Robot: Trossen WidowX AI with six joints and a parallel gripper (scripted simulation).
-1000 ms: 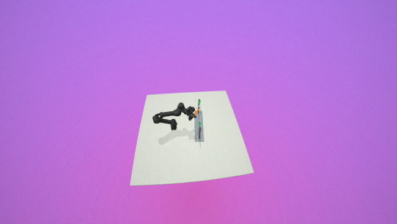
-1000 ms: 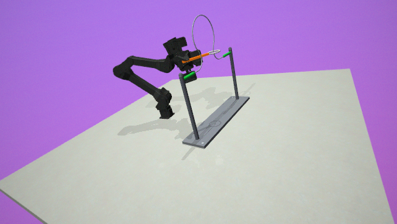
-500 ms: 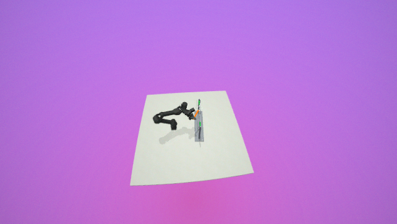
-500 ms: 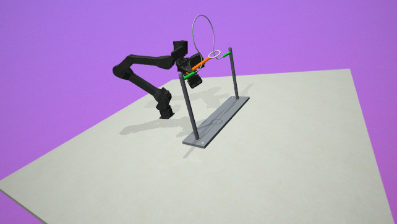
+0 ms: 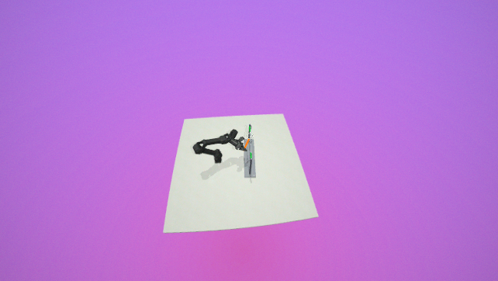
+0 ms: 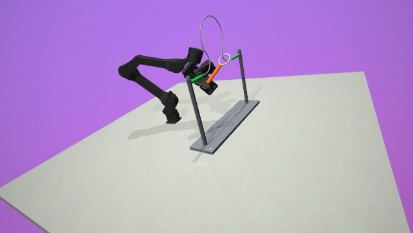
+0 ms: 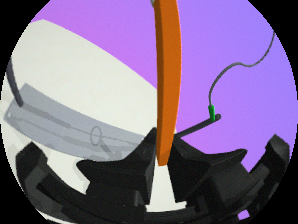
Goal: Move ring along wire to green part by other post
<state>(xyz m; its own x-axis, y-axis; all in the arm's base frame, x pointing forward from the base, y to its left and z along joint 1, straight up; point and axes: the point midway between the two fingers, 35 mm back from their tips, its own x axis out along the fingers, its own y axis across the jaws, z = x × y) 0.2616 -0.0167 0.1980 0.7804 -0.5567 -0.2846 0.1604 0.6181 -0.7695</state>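
Now: gripper tip 2 cm short of the ring with orange handle, 7 cm to the right of it and 6 cm below it.
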